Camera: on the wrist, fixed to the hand. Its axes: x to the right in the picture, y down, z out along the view.
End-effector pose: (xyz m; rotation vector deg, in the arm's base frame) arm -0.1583 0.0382 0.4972 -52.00 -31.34 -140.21
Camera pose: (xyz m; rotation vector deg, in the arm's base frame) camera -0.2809 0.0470 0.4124 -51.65 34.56 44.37
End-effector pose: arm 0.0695 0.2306 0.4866 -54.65 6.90 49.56
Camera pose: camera 0.1787 0.1304 0.4684 -24.82 -29.11 -124.35
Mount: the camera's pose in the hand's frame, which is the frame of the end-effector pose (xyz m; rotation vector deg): 0.0217 -0.0917 -0.1158 2.83 46.89 -167.47
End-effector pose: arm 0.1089 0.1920 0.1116 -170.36 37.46 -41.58
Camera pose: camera 0.1112 0.2769 0.2344 29.22 140.14 42.94
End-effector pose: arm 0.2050 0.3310 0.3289 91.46 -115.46 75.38
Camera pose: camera 0.2400 0.4064 0.4529 75.79 70.12 8.06
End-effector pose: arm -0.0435 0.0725 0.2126 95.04 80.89 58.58
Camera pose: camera -0.1847 0.1103 0.1824 -92.92 117.57 -25.11
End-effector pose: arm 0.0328 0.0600 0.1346 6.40 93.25 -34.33
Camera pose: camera -0.1123 0.0265 0.1459 87.00 -36.69 91.24
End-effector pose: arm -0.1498 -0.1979 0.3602 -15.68 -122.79 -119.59
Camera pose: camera -0.1948 -0.3149 0.2792 -121.78 16.54 16.24
